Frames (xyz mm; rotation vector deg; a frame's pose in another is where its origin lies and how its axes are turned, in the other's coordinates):
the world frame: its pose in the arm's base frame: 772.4 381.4 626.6 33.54 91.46 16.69
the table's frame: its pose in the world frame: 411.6 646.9 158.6 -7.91 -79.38 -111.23
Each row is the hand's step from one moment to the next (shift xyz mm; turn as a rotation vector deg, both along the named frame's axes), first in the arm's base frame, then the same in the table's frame.
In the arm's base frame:
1: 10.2 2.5 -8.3 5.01 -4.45 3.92
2: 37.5 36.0 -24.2 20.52 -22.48 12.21
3: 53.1 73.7 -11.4 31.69 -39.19 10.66
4: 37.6 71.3 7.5 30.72 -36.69 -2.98
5: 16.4 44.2 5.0 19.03 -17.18 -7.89
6: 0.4 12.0 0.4 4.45 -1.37 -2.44
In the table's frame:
1: -0.7 13.3 1.6 6.99 0.54 3.33
2: -24.2 46.6 23.1 31.20 4.51 9.05
3: -47.2 52.0 58.7 49.62 12.26 6.43
4: -45.4 27.6 61.1 42.97 21.18 -1.91
5: -30.7 11.9 34.1 19.97 17.74 -2.48
6: -10.2 1.0 6.3 2.18 4.77 0.30

